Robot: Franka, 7 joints.
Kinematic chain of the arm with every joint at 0, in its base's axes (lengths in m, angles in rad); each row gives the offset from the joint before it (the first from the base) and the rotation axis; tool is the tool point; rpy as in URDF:
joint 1: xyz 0 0 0.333 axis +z
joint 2: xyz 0 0 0 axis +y
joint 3: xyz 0 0 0.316 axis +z
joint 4: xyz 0.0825 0 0 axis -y
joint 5: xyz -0.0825 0 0.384 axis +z
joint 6: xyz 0 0 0 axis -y
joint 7: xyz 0.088 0 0 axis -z
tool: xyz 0 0 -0.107 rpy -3.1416 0 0
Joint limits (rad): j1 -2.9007..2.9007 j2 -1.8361..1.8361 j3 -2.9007..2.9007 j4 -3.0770..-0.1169 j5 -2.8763..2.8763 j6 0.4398..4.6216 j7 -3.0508..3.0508
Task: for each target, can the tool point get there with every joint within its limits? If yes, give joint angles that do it. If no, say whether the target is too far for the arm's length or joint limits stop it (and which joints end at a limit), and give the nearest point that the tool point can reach.
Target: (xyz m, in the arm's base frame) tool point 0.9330 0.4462 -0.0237
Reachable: no: too far | nearest point 0.7316 0.3499 0.0533 | short by 0.236 m
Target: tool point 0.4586 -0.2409 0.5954
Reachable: yes | joints 1.4554 -1.0616 -1.5455 -1.7030 -1.9779 3.8796 1.0163
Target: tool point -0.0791 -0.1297 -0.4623
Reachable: no: joint limits stop it (at a limit: joint 2) | nearest point -0.0913 -0.1497 -0.3497 | short by 0.115 m
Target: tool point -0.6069 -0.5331 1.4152
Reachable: no: too far | nearest point -0.3855 -0.3387 1.0205 | short by 0.493 m
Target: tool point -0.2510 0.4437 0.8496
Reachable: yes | joints 2.0522 0.1262 0.3483 -1.1395 -1.6687 1.1110 -1.7447
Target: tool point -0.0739 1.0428 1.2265
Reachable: no: too far | nearest point -0.0461 0.6505 0.8904 | short by 0.517 m
